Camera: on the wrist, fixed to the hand. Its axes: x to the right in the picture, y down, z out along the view.
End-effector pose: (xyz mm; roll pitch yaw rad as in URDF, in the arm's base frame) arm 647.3 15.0 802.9 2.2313 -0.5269 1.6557
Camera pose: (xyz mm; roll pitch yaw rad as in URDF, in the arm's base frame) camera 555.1 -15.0 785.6 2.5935 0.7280 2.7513
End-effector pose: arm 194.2 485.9 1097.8 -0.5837 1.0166 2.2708
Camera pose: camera 287.5 515.7 1107.4 -0.9268 -0.2981 1.1314
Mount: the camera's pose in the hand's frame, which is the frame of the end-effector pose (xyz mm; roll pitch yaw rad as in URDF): -27.8 -60.9 -72.2 0.1425 0.0660 -1.6103
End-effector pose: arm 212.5 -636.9 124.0 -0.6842 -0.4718 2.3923
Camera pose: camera 288.0 -580.4 95.8 0.7240 -0.5212 0.4704
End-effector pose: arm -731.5 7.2 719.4 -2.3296 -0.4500 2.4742
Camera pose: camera -673.3 -25.3 791.8 2.6100 -0.7412 -1.7128
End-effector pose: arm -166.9 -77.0 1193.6 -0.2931 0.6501 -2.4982
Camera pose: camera -171.7 18.3 1169.4 -0.5115 -0.2043 2.3214
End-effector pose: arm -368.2 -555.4 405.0 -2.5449 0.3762 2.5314
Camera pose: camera -380.9 -558.5 502.6 -2.5572 -0.6265 -2.4167
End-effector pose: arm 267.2 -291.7 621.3 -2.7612 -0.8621 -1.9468
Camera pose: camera 326.5 -222.5 658.5 2.3675 -0.2536 -0.0025
